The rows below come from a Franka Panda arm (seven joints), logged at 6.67 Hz.
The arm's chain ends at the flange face. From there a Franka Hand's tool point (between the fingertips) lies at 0.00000 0.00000 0.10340 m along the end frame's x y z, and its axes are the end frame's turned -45 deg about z.
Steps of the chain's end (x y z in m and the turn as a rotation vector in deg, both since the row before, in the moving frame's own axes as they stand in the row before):
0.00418, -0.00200, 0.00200, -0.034, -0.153, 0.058
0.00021, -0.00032, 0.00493, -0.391, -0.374, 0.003
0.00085, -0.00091, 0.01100, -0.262, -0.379, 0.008
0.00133, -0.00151, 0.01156, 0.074, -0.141, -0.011
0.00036, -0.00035, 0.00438, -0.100, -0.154, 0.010
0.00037, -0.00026, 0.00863, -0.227, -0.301, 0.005
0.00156, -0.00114, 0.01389, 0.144, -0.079, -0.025
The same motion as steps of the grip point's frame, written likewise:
0.00413, 0.00139, 0.00200, 0.084, -0.132, 0.058
-0.00060, -0.00006, 0.00493, -0.012, -0.541, 0.003
0.00043, -0.00019, 0.01100, 0.083, -0.453, 0.008
0.00192, -0.00040, 0.01156, 0.152, -0.047, -0.011
0.00018, -0.00006, 0.00438, 0.038, -0.180, 0.010
-0.00023, -0.00002, 0.00863, 0.052, -0.373, 0.005
0.00199, 0.00001, 0.01389, 0.158, 0.046, -0.025

